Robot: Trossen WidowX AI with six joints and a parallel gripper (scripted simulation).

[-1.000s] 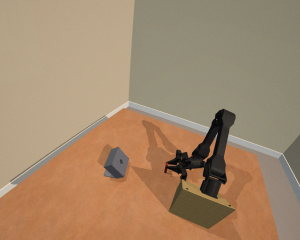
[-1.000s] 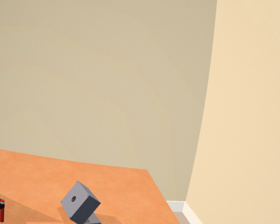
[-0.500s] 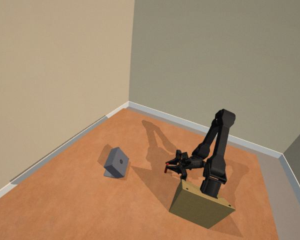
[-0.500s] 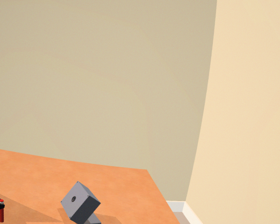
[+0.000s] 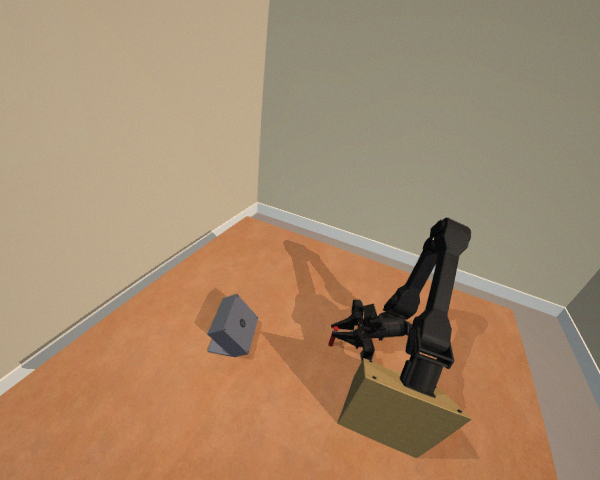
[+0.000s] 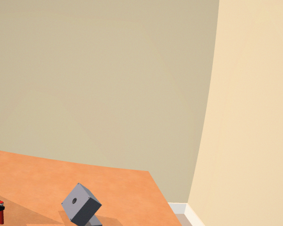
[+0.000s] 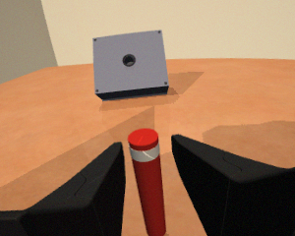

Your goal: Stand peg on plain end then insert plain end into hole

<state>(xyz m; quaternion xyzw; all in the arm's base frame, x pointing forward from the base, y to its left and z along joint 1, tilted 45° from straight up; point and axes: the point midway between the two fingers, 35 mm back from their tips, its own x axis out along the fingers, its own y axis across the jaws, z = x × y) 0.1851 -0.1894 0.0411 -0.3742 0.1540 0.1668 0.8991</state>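
My gripper tip is 1 cm past the red peg and 1 cm above it. From my gripper tip the other things lie so: grey sloped panel (25 cm ahead, 11 cm to the left, 1 cm below).
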